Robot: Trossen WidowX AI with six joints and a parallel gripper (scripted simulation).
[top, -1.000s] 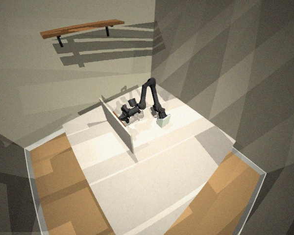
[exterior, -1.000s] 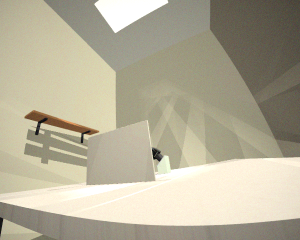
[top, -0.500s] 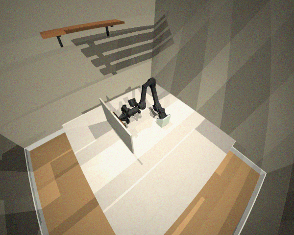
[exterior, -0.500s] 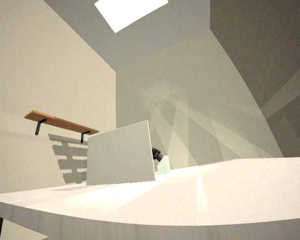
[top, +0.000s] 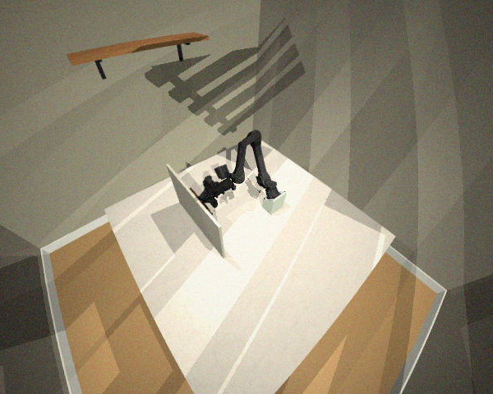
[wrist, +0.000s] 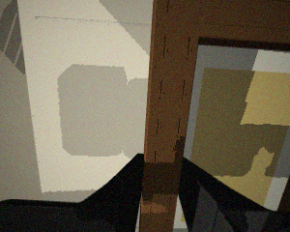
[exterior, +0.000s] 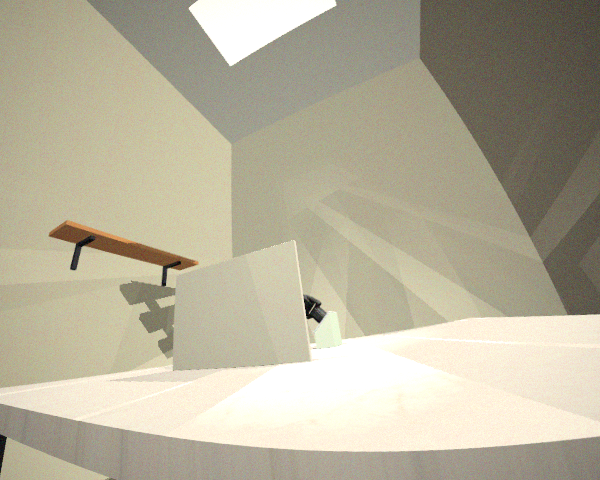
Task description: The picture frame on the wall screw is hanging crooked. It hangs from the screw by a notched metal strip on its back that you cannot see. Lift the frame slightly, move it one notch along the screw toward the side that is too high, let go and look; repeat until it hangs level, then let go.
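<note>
Now: gripper tip 10 mm to the left of the wooden picture frame and 50 mm above it. Round my gripper tip: upright wall panel (20 mm ahead, 70 mm below).
</note>
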